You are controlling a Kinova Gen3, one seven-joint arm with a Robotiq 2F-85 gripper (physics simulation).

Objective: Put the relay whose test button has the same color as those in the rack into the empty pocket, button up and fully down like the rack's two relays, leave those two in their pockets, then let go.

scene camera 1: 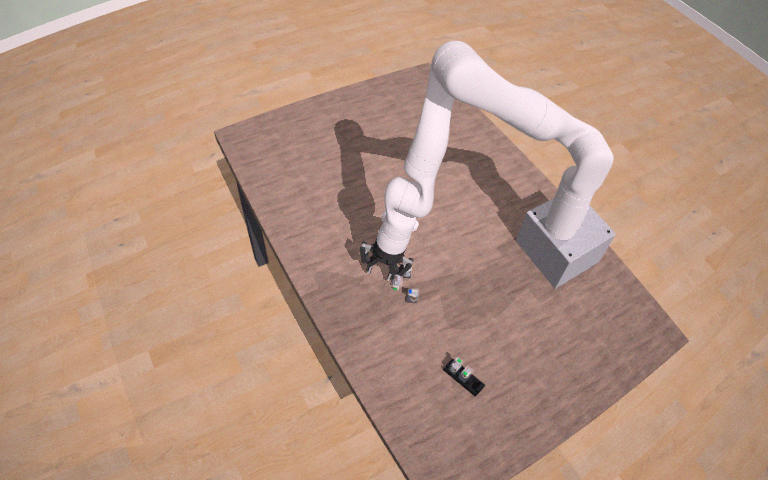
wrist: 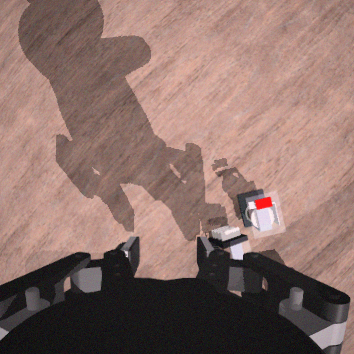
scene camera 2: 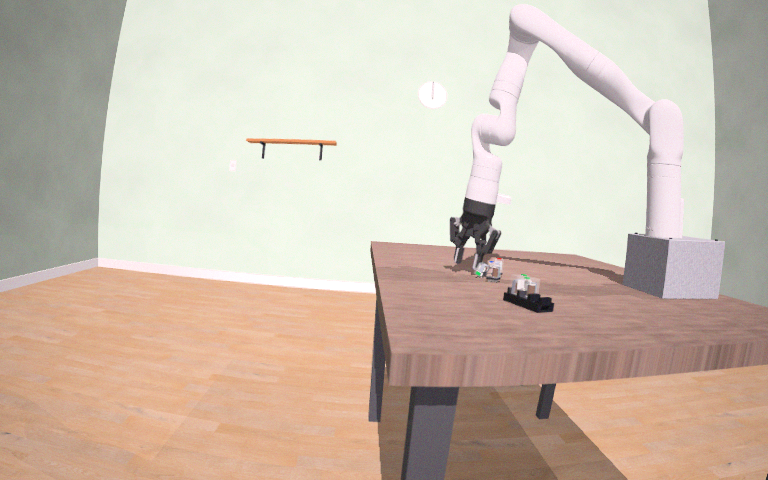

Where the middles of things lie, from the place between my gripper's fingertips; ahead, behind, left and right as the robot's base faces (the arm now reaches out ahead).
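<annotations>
The red-button relay [wrist: 261,214] is 7 cm behind my hand and 2 cm to the left of it. As for the green-button relay [wrist: 228,238], my gripper is now 4 cm to the right of it and 3 cm past it.
</annotations>
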